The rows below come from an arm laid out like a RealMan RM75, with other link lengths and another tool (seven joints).
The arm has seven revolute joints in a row. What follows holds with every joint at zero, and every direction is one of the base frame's. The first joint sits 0.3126 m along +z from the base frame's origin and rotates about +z. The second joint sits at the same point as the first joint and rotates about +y. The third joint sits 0.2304 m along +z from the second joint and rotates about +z. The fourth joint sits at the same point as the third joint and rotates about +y. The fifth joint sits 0.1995 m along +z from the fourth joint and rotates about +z. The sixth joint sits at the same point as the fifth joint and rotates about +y. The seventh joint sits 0.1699 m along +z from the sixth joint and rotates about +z. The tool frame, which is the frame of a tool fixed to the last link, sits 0.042 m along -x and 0.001 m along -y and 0.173 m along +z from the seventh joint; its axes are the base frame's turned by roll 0, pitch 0.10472 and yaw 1.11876 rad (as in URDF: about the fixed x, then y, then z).
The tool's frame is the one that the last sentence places.
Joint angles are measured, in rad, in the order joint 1, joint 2, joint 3, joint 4, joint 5, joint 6, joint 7. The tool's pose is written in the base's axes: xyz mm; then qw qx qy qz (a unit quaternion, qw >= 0). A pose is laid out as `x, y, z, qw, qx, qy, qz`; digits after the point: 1 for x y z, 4 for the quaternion.
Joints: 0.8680, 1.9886, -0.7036, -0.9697, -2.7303, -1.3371, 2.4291
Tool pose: 236.6, 555.1, 24.7, 0.2342, -0.4826, 0.8344, 0.1266
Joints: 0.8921, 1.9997, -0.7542, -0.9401, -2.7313, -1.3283, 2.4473
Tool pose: 226.5, 550.5, 3.2, 0.2280, -0.4947, 0.8320, 0.1056
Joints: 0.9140, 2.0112, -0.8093, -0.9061, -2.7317, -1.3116, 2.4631
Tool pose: 219.1, 545.2, -18.3, 0.2246, -0.5069, 0.8280, 0.0839
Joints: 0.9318, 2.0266, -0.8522, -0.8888, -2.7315, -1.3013, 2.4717
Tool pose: 210.2, 540.0, -36.0, 0.2211, -0.5202, 0.8222, 0.0674
